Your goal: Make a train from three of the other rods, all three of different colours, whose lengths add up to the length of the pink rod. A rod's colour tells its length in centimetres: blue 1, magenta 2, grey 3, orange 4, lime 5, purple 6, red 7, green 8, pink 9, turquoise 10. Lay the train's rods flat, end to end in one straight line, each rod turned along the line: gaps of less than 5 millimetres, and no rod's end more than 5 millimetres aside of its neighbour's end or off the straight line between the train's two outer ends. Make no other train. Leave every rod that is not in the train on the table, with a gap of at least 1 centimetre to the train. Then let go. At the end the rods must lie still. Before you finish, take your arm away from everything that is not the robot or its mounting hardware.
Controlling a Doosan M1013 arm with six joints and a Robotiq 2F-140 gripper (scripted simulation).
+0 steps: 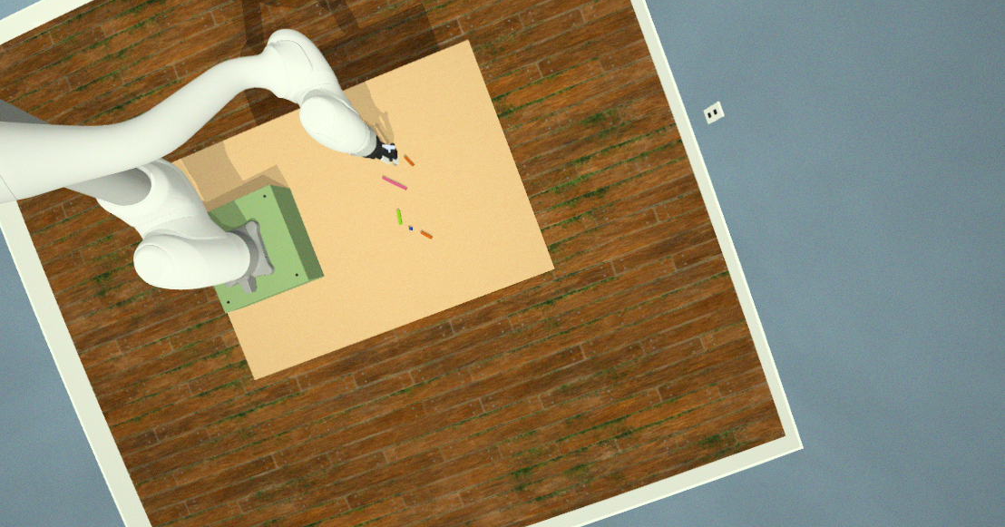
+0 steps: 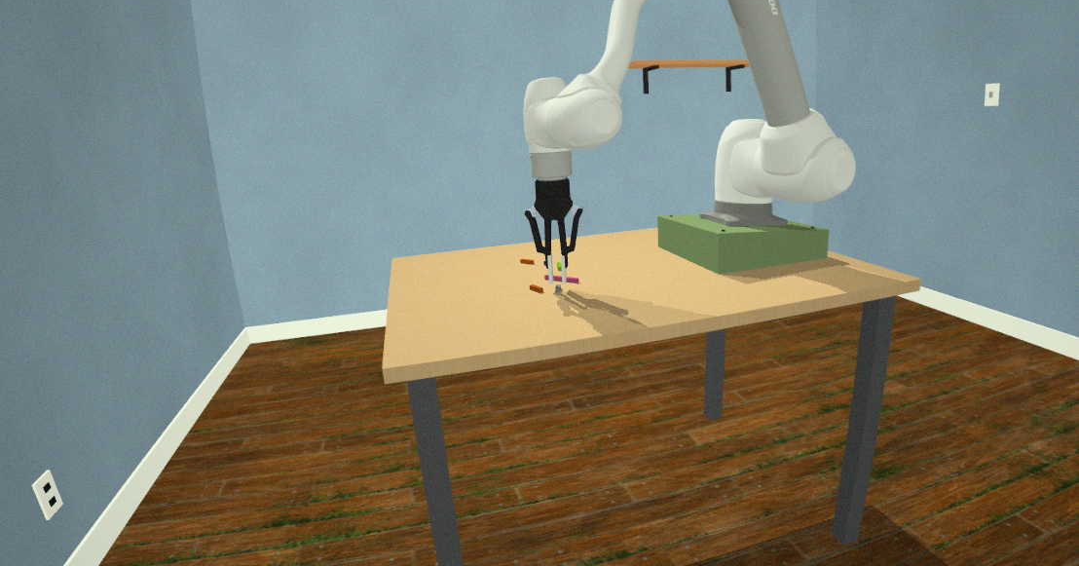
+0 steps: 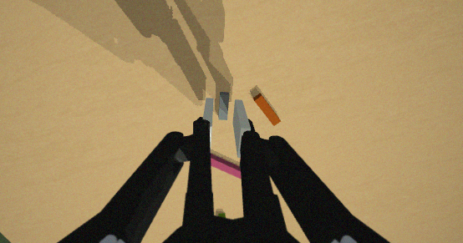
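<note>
Now: the grey rod 50 mm below my hand. Also, from my hand: blue rod: 20 mm behind, 240 mm to the right, 50 mm below; then lime rod: 40 mm behind, 190 mm to the right, 50 mm below; then pink rod: 20 mm behind, 70 mm to the right, 50 mm below.
</note>
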